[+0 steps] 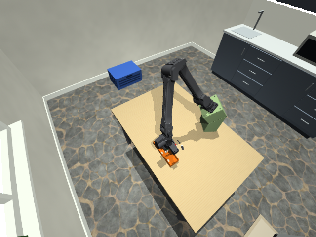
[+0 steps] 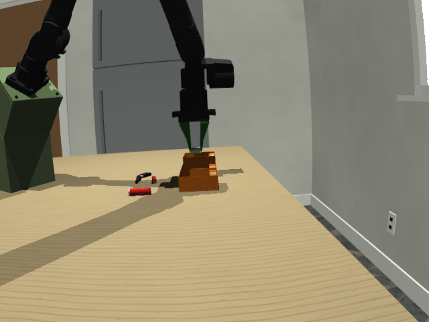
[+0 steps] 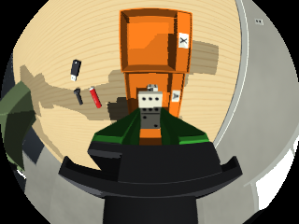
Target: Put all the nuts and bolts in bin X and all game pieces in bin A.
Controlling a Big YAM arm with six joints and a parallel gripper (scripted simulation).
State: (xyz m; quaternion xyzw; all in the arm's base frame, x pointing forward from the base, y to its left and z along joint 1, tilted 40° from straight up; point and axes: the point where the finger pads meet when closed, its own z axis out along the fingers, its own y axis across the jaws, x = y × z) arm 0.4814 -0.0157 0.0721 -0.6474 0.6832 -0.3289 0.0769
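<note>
Right now the orange three-compartment bin tray is 1 cm ahead of my hand and 5 cm below it. From my hand the other things lie so: white domino (right at my hand); dark bolt (15 cm behind, 2 cm to the left, 7 cm below); white die (6 cm below).
</note>
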